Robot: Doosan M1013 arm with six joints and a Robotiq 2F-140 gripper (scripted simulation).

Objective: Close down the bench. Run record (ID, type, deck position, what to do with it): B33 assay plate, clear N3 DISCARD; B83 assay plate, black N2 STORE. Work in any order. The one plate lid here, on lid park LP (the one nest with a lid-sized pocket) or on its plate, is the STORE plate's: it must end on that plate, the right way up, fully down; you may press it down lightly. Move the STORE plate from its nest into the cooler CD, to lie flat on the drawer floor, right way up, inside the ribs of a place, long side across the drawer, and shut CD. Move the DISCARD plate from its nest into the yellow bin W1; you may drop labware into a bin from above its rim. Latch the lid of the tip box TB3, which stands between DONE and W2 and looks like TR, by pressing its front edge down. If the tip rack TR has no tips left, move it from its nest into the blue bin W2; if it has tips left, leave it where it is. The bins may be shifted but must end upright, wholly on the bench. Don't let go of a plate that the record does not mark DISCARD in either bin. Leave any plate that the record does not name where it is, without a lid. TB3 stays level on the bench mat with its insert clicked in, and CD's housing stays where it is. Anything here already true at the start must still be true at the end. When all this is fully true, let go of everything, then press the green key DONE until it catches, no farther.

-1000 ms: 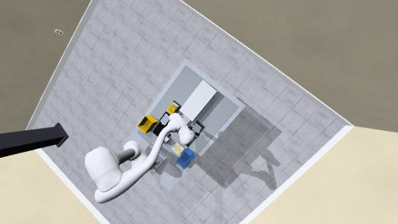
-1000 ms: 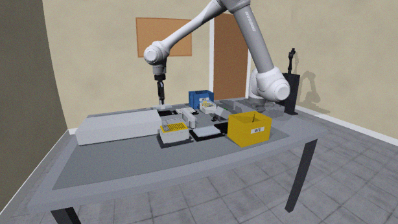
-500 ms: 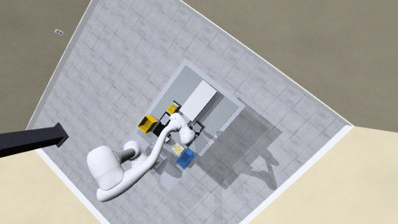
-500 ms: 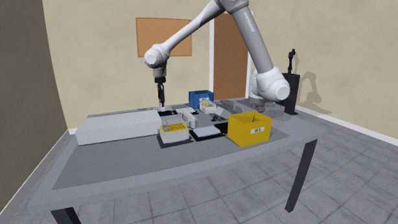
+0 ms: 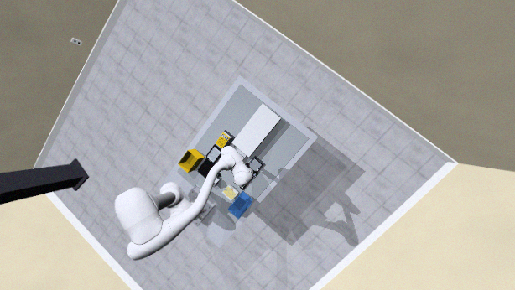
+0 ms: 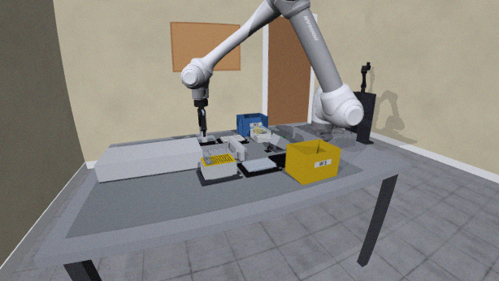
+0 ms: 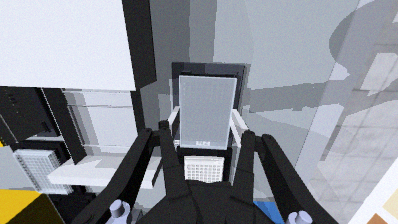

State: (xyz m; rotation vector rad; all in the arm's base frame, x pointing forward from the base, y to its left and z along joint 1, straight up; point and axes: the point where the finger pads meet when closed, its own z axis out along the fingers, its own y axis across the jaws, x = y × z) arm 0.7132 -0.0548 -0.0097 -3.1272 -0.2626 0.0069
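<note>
The see-through plate lid lies 2 cm below my hand. The rest, counted from my hand: cooler CD (21 cm to the left, 9 cm ahead, 3 cm below); then drawer (19 cm to the left, 4 cm below, 4 cm behind); then black plate (4 cm below).
</note>
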